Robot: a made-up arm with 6 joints.
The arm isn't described. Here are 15 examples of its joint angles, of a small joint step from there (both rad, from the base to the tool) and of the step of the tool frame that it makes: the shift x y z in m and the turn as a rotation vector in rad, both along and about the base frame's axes.
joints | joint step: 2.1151 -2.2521 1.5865 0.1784 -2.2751 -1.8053 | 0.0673 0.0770 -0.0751 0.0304 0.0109 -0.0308
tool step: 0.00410 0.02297 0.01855 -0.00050 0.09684 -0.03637
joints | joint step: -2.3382 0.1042 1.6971 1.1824 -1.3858 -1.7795 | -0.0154 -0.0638 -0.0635 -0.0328 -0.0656 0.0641
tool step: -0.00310 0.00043 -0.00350 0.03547 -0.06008 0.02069
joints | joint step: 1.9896 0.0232 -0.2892 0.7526 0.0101 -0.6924 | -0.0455 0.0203 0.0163 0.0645 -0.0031 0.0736
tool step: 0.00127 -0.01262 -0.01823 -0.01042 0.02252 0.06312
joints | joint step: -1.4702 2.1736 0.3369 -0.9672 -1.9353 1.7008 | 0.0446 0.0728 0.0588 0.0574 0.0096 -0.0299
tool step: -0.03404 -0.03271 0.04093 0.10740 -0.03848 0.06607
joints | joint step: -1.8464 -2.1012 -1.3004 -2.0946 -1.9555 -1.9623 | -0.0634 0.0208 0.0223 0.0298 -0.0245 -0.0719
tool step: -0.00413 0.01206 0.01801 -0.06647 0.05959 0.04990
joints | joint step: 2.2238 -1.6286 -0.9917 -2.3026 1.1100 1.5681 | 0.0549 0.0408 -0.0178 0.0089 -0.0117 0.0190
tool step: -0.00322 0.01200 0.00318 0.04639 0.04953 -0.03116
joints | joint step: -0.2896 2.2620 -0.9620 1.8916 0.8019 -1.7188 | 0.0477 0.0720 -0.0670 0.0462 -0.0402 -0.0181
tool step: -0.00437 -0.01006 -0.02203 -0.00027 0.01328 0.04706
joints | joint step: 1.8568 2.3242 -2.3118 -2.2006 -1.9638 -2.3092 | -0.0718 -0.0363 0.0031 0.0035 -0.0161 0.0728
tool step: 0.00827 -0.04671 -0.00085 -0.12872 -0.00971 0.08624
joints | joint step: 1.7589 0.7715 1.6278 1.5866 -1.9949 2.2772 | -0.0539 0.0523 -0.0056 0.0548 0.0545 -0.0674
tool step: 0.01221 -0.00638 -0.02426 -0.07284 -0.05193 -0.05090
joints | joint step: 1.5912 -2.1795 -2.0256 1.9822 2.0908 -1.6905 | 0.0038 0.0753 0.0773 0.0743 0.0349 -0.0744
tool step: 0.01423 0.01525 0.00340 0.04518 -0.04382 0.06958
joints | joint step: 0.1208 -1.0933 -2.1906 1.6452 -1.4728 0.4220 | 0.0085 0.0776 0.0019 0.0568 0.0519 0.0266
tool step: 0.00010 -0.00345 0.00474 0.01170 0.01936 0.00884
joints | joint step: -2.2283 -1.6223 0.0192 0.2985 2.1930 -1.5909 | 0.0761 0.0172 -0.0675 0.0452 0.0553 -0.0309
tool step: -0.00561 -0.02482 0.01133 0.00085 -0.09071 0.08416
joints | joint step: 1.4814 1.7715 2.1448 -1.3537 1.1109 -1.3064 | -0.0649 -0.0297 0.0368 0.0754 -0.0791 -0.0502
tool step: -0.00010 -0.00866 0.01418 -0.19161 0.05459 -0.03017
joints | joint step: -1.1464 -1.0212 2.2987 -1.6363 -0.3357 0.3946 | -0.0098 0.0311 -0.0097 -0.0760 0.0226 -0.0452
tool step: -0.00746 0.01858 -0.00078 -0.05057 -0.06998 -0.05190
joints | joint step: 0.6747 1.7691 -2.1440 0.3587 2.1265 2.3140 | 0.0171 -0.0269 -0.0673 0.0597 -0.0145 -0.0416
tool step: 0.02256 0.00694 -0.00166 -0.06836 0.04041 0.09369
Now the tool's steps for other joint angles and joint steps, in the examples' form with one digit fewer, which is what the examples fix.
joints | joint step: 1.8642 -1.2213 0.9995 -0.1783 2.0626 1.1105 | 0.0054 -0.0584 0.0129 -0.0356 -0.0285 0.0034
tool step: -0.0352 0.0059 0.0106 0.0179 -0.0703 0.0697
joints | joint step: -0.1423 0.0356 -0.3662 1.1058 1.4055 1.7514 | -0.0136 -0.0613 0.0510 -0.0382 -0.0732 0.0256
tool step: 0.0096 0.0141 -0.0203 -0.0945 0.1144 0.0655
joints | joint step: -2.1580 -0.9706 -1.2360 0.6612 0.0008 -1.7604 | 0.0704 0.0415 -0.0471 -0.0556 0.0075 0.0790
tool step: 0.0086 -0.0156 0.0191 0.1883 0.0074 0.0854
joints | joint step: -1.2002 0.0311 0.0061 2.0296 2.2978 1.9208 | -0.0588 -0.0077 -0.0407 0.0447 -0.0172 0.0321
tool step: 0.0006 0.0268 0.0030 -0.0283 -0.0072 -0.0376
